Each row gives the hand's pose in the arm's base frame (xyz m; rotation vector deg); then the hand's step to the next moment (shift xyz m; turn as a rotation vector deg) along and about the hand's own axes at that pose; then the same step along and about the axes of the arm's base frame.
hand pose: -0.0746 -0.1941 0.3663 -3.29 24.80 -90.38
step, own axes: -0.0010 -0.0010 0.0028 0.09 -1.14 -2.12
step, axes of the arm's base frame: 0.0000 0.0003 0.0031 -1.73 0.40 -1.63
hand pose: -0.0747 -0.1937 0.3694 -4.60 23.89 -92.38
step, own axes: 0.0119 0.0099 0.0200 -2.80 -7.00 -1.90
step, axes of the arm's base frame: 0.0143 -0.0162 0.0131 -6.95 3.34 0.98
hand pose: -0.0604 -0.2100 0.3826 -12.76 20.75 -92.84
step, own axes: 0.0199 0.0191 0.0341 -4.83 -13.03 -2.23
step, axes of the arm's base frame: 0.0283 -0.0241 0.0233 -12.51 5.71 3.01
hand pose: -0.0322 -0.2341 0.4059 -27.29 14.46 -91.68
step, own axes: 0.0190 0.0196 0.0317 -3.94 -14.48 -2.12
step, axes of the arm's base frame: 0.0312 -0.0167 0.0224 -13.78 4.97 3.88
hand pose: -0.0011 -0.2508 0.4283 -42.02 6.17 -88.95
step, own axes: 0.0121 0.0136 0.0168 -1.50 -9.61 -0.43
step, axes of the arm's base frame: 0.0209 -0.0071 0.0112 -8.59 2.62 3.77
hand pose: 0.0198 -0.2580 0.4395 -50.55 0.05 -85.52
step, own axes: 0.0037 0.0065 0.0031 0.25 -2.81 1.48
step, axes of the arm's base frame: 0.0076 -0.0026 0.0008 -1.60 0.99 2.57
